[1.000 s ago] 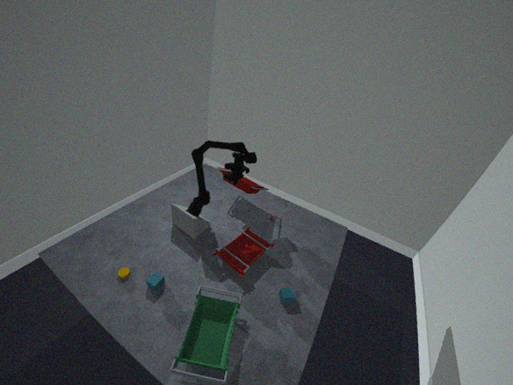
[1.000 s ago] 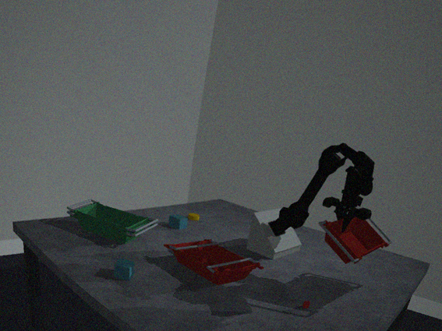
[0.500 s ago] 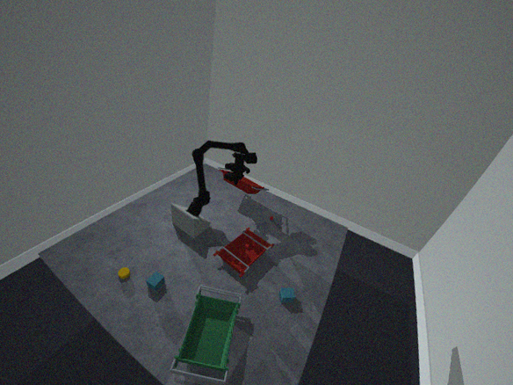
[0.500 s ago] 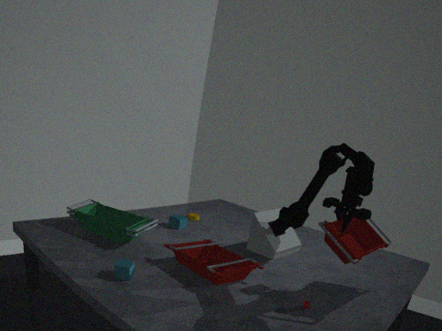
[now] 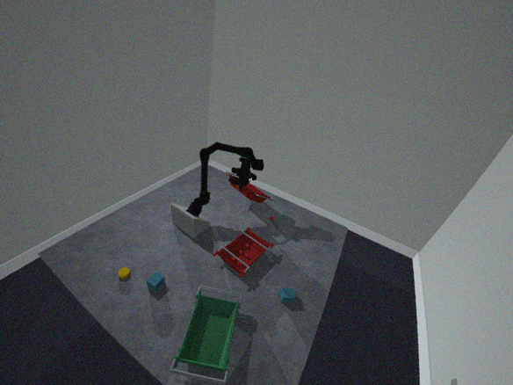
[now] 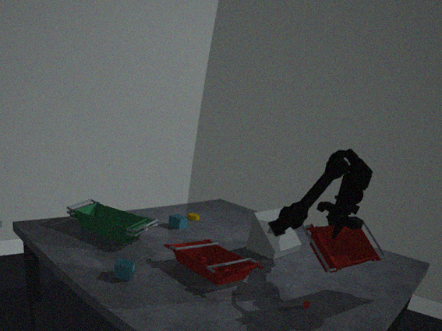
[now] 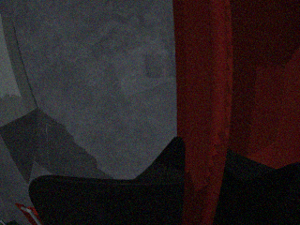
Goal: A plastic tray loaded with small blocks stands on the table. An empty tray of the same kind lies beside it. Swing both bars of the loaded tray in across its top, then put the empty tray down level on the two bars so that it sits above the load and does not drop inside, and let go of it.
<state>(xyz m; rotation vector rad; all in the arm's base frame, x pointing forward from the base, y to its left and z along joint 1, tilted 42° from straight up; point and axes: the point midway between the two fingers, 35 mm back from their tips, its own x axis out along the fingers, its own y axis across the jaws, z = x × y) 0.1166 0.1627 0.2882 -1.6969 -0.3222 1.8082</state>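
Now: gripper tip 70 mm to the right of the red tray and 20 mm short of it. Also, from my gripper tip: small red block 220 mm ahead, 160 mm below, 80 mm to the left; then yellow disc 760 mm to the right, 160 mm below, 130 mm behind.
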